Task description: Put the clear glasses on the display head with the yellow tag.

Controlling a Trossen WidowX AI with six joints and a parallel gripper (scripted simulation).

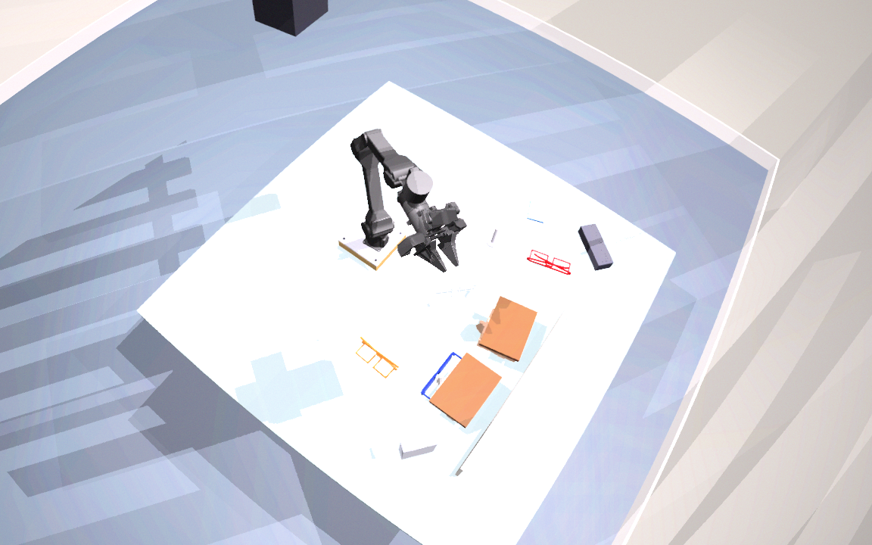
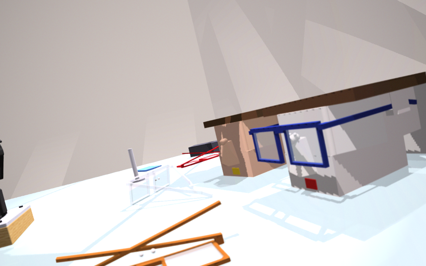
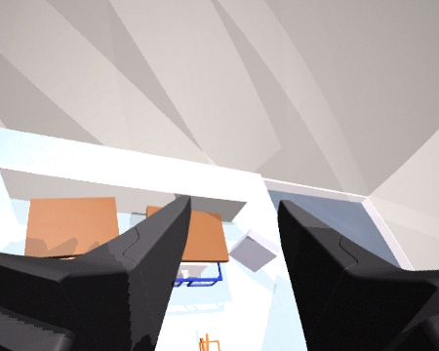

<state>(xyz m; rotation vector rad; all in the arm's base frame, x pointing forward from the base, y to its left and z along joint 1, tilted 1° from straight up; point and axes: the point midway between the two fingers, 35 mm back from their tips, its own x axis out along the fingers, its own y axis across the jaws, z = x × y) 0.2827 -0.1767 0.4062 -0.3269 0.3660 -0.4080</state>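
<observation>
The white post is 41 cm to the left of my gripper tip and 41 cm below it. From my gripper tip the other things lie so: tan display head 38 cm below, 15 cm ahead, 10 cm to the left; block 38 cm below, 31 cm to the right, 12 cm ahead; white head 38 cm below, 13 cm ahead, 11 cm to the right.
</observation>
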